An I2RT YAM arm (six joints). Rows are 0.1 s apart.
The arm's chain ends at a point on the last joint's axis. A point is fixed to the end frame.
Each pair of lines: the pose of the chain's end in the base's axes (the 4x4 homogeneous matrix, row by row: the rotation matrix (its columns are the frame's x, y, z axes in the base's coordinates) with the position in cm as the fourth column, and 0 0 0 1 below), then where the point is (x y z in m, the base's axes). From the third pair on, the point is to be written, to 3 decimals.
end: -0.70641 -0.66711 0.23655 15.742; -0.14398 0.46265 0.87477 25.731; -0.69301 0.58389 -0.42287 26.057; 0 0 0 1
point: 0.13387 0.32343 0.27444
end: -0.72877 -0.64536 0.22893 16.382; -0.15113 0.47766 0.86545 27.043; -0.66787 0.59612 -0.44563 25.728; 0 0 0 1
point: 0.14116 0.33695 0.27070
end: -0.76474 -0.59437 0.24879 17.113; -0.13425 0.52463 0.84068 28.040; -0.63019 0.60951 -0.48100 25.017; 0 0 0 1
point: 0.152 0.348 0.263
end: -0.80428 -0.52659 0.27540 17.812; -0.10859 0.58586 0.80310 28.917; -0.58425 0.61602 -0.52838 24.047; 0 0 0 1
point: 0.164 0.359 0.251
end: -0.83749 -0.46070 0.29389 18.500; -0.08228 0.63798 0.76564 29.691; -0.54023 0.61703 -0.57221 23.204; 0 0 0 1
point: 0.176 0.367 0.240
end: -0.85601 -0.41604 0.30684 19.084; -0.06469 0.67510 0.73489 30.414; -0.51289 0.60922 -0.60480 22.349; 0 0 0 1
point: 0.185 0.375 0.230
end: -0.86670 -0.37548 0.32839 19.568; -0.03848 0.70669 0.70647 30.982; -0.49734 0.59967 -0.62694 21.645; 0 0 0 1
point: 0.193 0.381 0.221
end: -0.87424 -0.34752 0.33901 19.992; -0.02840 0.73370 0.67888 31.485; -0.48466 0.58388 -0.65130 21.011; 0 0 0 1
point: 0.199 0.386 0.213
